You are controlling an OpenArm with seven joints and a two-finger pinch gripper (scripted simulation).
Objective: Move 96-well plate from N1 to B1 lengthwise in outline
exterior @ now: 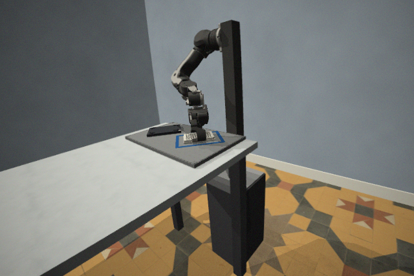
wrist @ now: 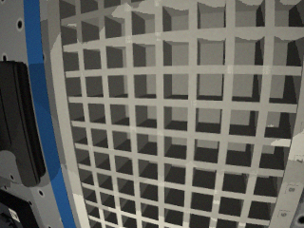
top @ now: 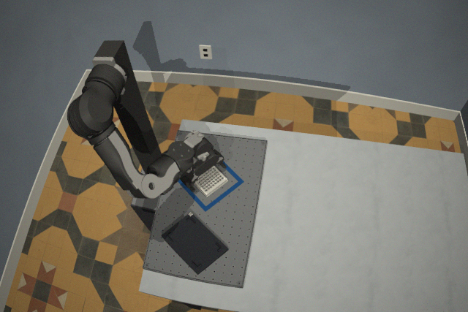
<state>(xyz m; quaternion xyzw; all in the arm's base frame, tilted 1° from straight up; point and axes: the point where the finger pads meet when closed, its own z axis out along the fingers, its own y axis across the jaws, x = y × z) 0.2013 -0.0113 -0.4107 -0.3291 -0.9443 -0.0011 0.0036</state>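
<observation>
Now: the white 96-well plate right at my hand. The rest, counted from my hand: black plate nest: 20 mm ahead, 230 mm to the right.
</observation>
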